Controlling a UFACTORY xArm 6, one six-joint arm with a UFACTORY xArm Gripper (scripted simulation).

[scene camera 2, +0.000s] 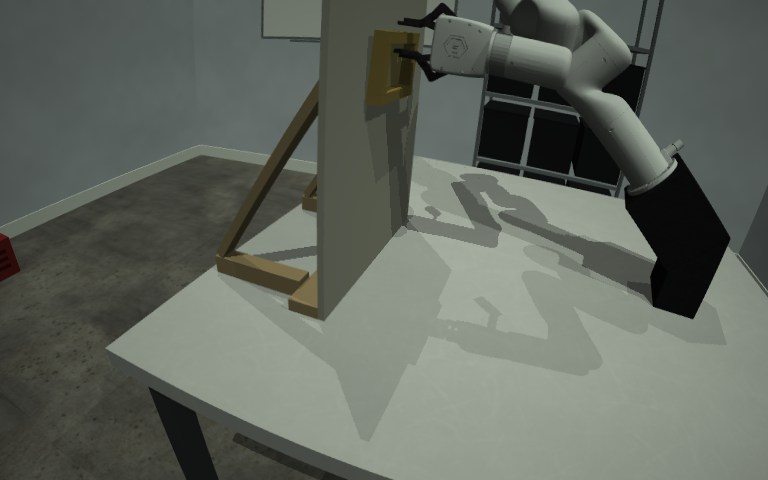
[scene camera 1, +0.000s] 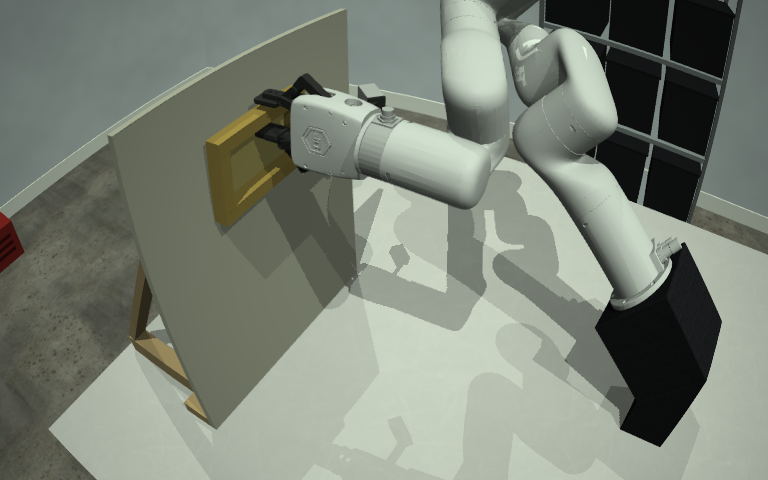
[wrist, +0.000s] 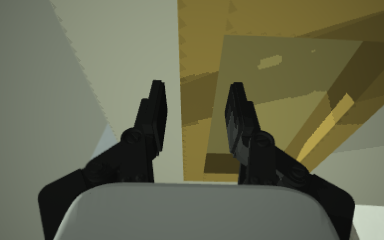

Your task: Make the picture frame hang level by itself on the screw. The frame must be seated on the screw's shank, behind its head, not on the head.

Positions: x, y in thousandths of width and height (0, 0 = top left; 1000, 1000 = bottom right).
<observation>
yellow-brown picture frame: scene camera 2 523, 149; scene camera 1 337, 345; wrist 811, 398
</observation>
